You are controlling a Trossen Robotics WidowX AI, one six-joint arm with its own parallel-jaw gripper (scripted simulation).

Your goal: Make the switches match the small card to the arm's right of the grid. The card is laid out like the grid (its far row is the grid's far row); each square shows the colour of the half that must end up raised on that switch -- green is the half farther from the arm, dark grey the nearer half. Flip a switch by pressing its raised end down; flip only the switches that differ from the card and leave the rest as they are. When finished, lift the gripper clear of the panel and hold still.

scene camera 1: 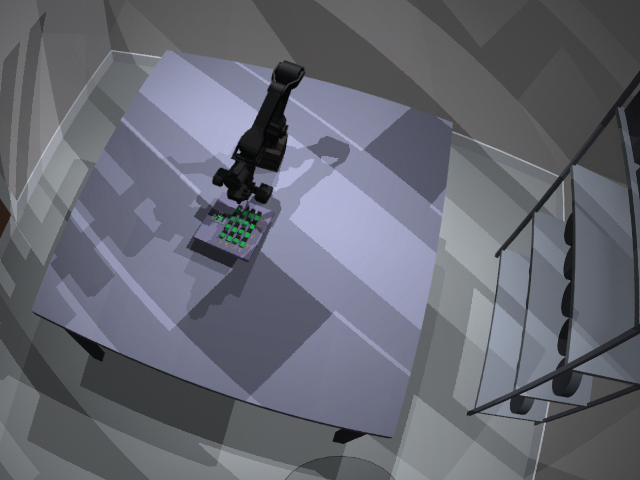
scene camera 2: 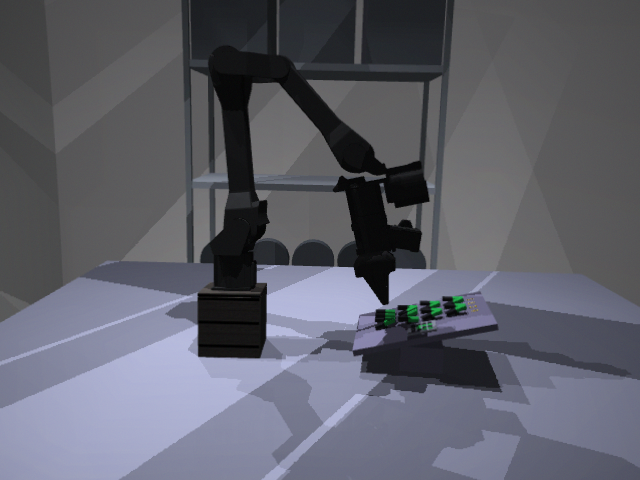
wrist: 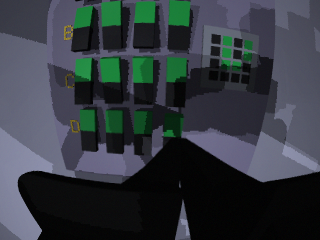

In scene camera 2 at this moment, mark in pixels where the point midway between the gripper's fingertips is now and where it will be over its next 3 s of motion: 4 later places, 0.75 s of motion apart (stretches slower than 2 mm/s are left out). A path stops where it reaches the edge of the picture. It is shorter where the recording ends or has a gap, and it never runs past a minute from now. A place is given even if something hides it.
My gripper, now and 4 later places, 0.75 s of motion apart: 385, 304; 390, 316; 390, 319; 390, 320; 387, 284
